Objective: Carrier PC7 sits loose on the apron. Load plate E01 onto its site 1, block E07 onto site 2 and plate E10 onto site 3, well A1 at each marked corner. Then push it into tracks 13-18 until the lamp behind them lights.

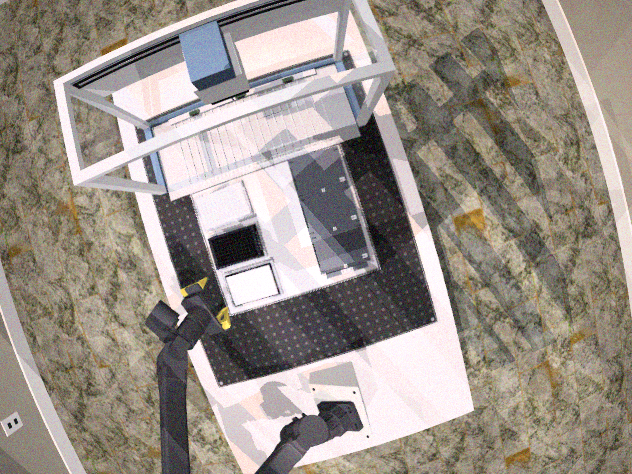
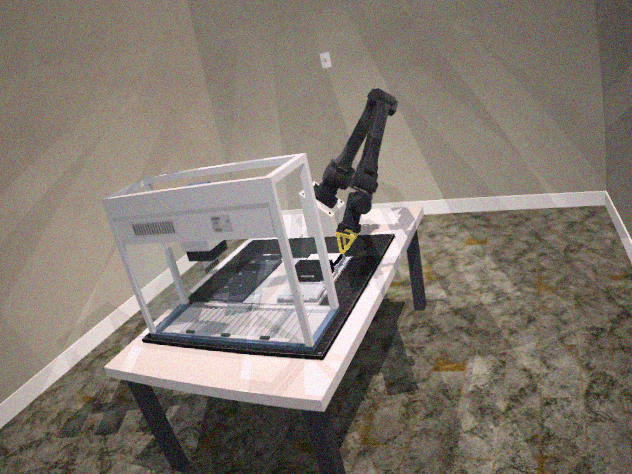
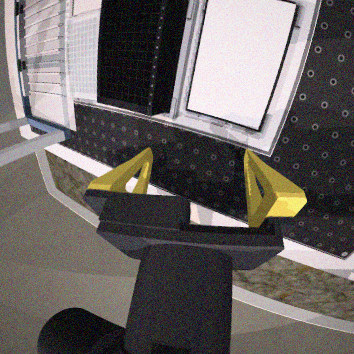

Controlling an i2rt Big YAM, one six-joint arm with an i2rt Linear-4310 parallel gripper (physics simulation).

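Frame: origin at the arm's base, x ahead, y up, z right, level; centimetres.
Where they show: gripper, fingertip midpoint: [image 1: 215, 293] [image 2: 343, 251] [image 3: 196, 151]; arm's base, link origin: [image 1: 341, 414] [image 2: 322, 197].
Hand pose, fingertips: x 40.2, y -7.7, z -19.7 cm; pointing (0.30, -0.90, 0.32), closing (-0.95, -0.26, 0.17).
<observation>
Each offset is from my fingertips to the centre of the thing. "pt": to the spot under its first point. Level surfaces: height alone.
Carrier PC7 @(pt dx +3.6, dy -5.4, dz +8.8 cm) [image 1: 244, 266] [image 3: 183, 75] lies on the white apron [image 1: 280, 191], outside the tracks [image 1: 234, 145]. Three items stand in a row on it: a pale plate @(dx +20.5, dy -3.5, dz +9.2 cm) [image 1: 223, 204] [image 3: 83, 57] nearest the tracks, a tall black block @(dx +9.3, dy -2.2, dz +9.1 cm) [image 1: 236, 246] [image 2: 309, 270] [image 3: 135, 55] in the middle, and a white-topped plate @(dx -1.6, dy -3.5, dz +9.3 cm) [image 1: 252, 284] [image 3: 242, 62] at the arm end. Their labels and A1 corners are not readable. My gripper [image 1: 216, 293] [image 2: 343, 252] [image 3: 196, 151] is open and empty beside the carrier's outer side, apart from the plates. The small lamps [image 1: 193, 112] [image 2: 225, 334] behind the tracks look dark.
A white gantry frame [image 1: 232, 119] [image 2: 191, 196] stands over the tracks, with a blue-topped head @(pt dx +42.6, dy +40.5, dz +23.6 cm) [image 1: 206, 53]. A dark grey panel @(dx +9.4, dy -3.9, dz +34.8 cm) [image 1: 326, 204] with small white marks lies right of the apron. A black perforated mat @(dy -5.4 cm) [image 1: 306, 326] [image 3: 200, 157] surrounds them.
</observation>
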